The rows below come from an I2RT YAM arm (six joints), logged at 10 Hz.
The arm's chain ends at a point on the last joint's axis. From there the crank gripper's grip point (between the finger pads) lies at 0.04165 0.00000 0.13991 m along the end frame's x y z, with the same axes.
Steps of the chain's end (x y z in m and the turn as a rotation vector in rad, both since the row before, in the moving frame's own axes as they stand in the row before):
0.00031 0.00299 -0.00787 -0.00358 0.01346 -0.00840
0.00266 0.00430 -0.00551 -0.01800 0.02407 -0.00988
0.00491 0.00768 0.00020 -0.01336 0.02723 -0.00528
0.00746 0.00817 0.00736 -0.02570 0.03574 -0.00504
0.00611 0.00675 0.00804 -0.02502 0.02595 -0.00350
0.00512 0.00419 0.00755 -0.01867 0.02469 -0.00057
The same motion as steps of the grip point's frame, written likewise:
0.00219 0.00313 -0.00844 -0.00358 0.01346 -0.00840
0.00603 0.00638 -0.00657 -0.01800 0.02407 -0.00988
0.00871 0.00931 -0.00100 -0.01336 0.02723 -0.00528
0.01244 0.01152 0.00574 -0.02570 0.03574 -0.00504
0.00973 0.01008 0.00687 -0.02502 0.02595 -0.00350
0.00856 0.00677 0.00646 -0.01867 0.02469 -0.00057

